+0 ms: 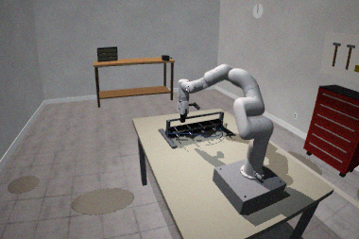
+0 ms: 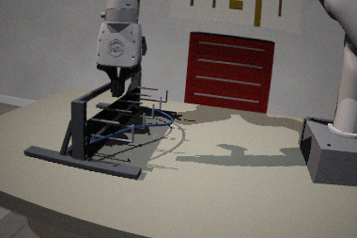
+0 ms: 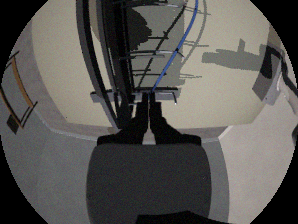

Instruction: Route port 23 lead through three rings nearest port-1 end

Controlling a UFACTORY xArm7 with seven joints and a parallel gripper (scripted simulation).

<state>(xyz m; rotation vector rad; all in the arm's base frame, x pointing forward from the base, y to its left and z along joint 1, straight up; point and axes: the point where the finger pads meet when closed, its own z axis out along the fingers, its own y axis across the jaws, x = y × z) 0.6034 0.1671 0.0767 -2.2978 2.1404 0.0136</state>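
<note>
Right now the rack is 7 cm ahead of my hand, 14 cm to the right of it and 10 cm below it.
</note>
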